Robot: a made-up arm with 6 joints.
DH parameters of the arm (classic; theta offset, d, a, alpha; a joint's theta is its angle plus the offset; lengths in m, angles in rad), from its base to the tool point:
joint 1: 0 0.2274 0 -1.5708
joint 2: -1.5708 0 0.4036 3.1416
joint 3: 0 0 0 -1.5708
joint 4: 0 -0.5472 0 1.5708
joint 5: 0 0.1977 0 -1.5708
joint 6: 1.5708 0 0 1.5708
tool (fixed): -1.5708 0 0 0
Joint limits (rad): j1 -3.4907..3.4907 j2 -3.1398..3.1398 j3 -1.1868..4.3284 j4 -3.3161..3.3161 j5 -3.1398..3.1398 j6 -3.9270..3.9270
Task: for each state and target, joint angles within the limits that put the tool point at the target. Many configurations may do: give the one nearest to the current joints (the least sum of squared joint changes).
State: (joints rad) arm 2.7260 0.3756 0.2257 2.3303 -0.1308 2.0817
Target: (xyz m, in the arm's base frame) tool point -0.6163 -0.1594 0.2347
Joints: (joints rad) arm 3.1294 0.4696 -0.4067 2.5757 -0.1308 2.0817
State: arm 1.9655 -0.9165 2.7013 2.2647 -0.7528 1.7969
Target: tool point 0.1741 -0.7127 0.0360
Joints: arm 1.9820 -0.9816 2.7082 2.2573 -0.7528 1.7969
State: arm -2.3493 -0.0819 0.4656 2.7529 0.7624 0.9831
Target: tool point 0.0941 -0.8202 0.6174
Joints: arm -1.6761 0.6942 0.6898 2.7128 0.7624 0.9831
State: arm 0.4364 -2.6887 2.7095 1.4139 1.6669 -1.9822
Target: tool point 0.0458 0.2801 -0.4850
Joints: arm 1.1703 -2.6728 2.6271 1.9167 1.6669 -1.9822
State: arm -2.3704 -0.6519 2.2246 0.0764 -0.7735 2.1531
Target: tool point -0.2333 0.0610 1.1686
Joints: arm -2.4603 0.1614 1.6560 -0.1854 -0.7735 2.1531
